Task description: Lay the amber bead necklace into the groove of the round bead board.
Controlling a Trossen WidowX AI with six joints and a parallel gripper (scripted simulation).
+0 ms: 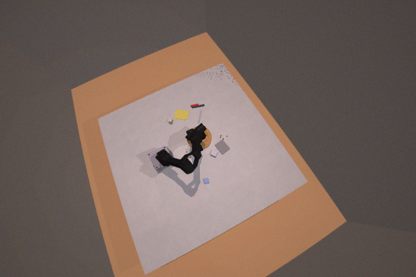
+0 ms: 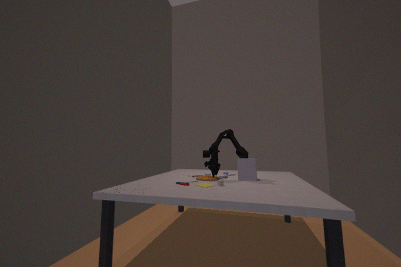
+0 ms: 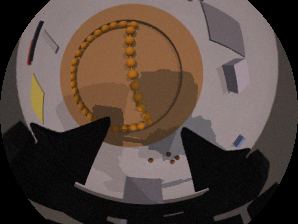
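Right now my gripper tip is 50 mm short of the round bead board, 40 mm to the right of it and 10 mm above it. Also, from my gripper tip: blue cube: 280 mm to the right, 70 mm behind, 10 mm below; thin grey bar: 210 mm to the left, 150 mm ahead, 20 mm below; grey square plate: 170 mm ahead, 120 mm to the right, 20 mm below.
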